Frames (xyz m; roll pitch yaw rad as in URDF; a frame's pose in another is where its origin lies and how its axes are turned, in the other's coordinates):
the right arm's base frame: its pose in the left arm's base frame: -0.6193 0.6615 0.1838 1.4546 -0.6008 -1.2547
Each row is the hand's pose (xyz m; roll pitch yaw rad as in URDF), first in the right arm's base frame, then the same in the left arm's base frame.
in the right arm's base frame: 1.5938 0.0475 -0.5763 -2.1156 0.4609 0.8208
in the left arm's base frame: 0.3421 -0.4190 1.0686 -1.8457 -0.9964 0.0080
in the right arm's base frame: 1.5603 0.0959 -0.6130 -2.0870 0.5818 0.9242
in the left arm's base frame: 0.3658 -0.3561 1.0858 -2.0194 -0.8920 0.1935
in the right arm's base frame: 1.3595 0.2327 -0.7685 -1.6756 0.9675 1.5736
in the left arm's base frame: 0.4555 -0.0824 1.0695 -2.3381 -0.3954 0.6084
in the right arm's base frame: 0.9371 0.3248 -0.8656 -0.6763 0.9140 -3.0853
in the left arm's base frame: 0.4349 0.3252 0.8969 -2.7428 0.4651 0.8201
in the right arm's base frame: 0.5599 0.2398 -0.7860 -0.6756 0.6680 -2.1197
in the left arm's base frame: 0.2669 0.5529 0.6216 2.3650 0.9964 0.1706
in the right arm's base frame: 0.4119 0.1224 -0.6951 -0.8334 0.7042 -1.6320
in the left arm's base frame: 0.1488 0.5796 0.4505 1.4874 0.7917 -0.3444
